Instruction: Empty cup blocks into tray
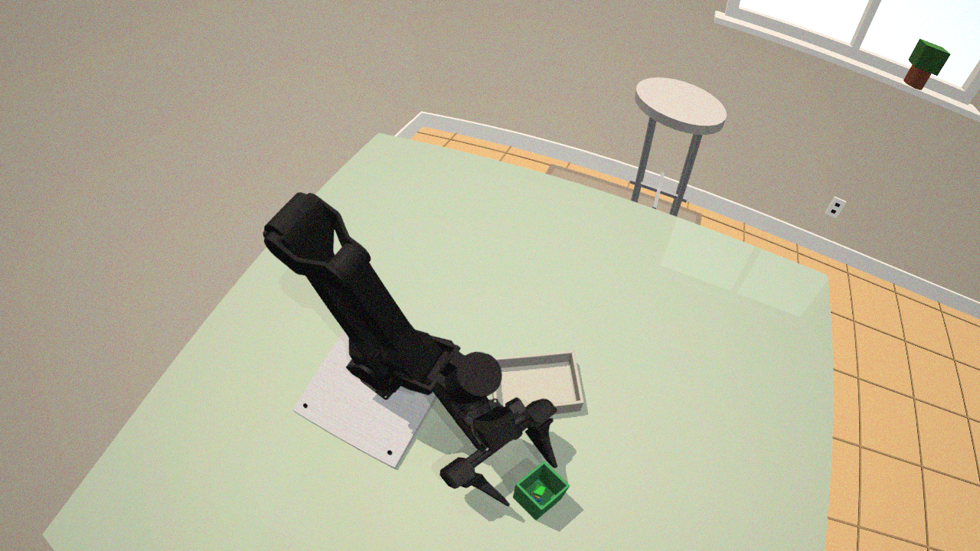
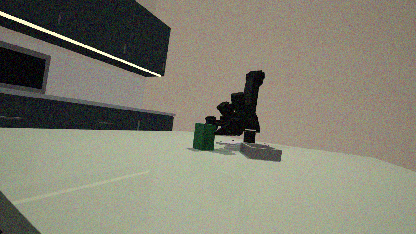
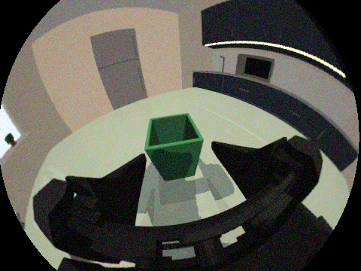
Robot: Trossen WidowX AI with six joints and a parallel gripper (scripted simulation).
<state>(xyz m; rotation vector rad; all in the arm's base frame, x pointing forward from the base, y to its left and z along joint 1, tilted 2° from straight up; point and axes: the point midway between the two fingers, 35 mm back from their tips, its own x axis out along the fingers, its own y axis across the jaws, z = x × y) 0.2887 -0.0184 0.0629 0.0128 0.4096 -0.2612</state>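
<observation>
The green cup is 4 cm below my gripper tip and 1 cm ahead of it.
</observation>
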